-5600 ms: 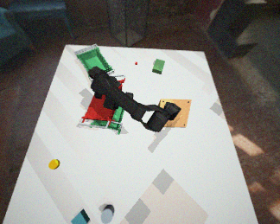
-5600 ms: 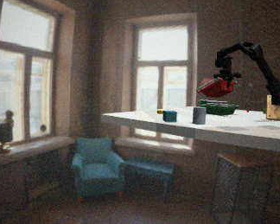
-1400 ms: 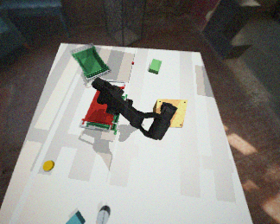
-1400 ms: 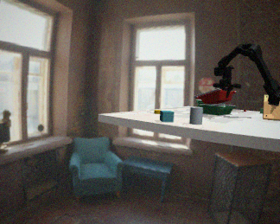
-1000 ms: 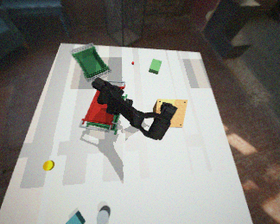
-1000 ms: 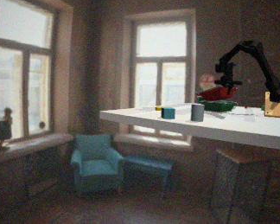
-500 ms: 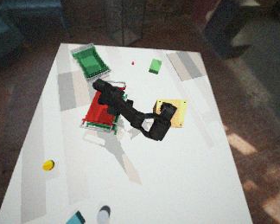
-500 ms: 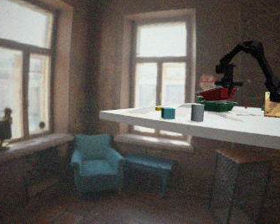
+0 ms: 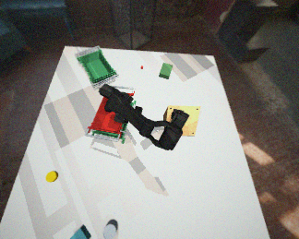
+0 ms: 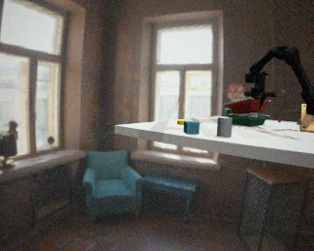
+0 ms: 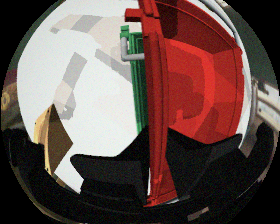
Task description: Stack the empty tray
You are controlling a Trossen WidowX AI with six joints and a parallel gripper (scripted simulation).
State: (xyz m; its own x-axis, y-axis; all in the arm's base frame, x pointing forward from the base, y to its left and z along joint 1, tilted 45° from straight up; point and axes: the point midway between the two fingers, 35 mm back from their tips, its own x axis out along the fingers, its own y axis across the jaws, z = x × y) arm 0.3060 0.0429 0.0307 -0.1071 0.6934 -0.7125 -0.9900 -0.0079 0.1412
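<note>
Now: the red tray 70 mm ahead of my gripper tip, 20 mm above it and 10 mm to the right of it. The rest, counted from my gripper tip: yellow disc: 360 mm to the left, 320 mm ahead, 100 mm below; green block: 460 mm to the right, 230 mm behind, 90 mm below; grey cylinder: 530 mm to the left, 70 mm below, 40 mm behind.
</note>
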